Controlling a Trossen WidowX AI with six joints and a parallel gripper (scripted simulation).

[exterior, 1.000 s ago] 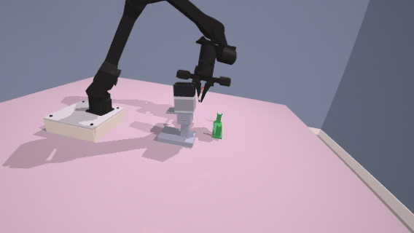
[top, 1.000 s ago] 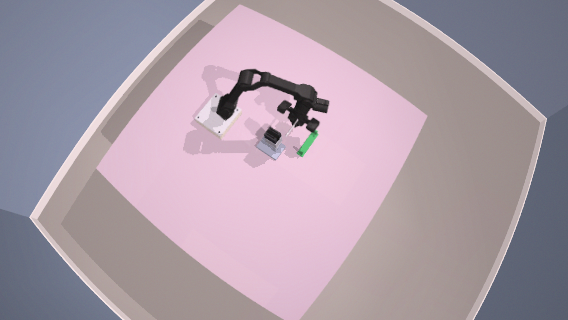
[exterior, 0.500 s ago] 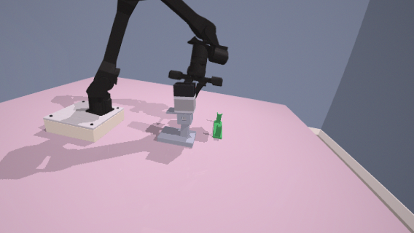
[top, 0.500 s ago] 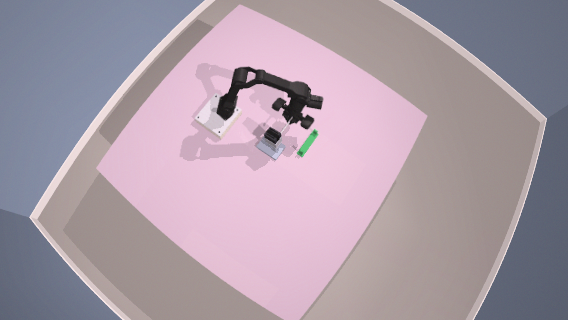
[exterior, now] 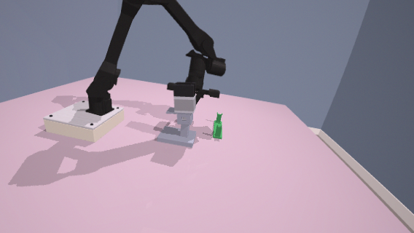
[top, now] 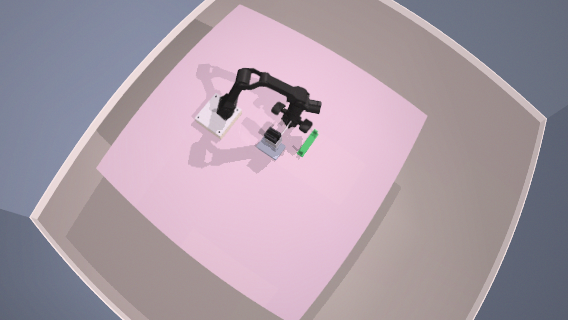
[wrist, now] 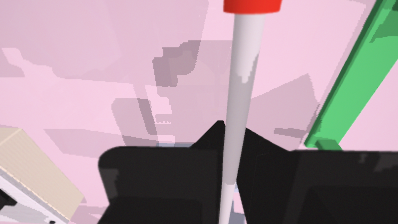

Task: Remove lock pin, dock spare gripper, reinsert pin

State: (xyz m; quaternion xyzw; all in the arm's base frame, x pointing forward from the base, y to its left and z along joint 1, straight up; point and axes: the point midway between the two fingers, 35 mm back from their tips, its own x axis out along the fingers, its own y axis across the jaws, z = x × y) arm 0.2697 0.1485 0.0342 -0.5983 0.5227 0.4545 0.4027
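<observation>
Now: gripper tip 110 mm to the left of the mount socket. The rest, counted from my gripper tip: green see-through block (110 mm ahead, 20 mm to the left, 20 mm below); then spare gripper (10 mm ahead, 110 mm to the right, 80 mm above).
</observation>
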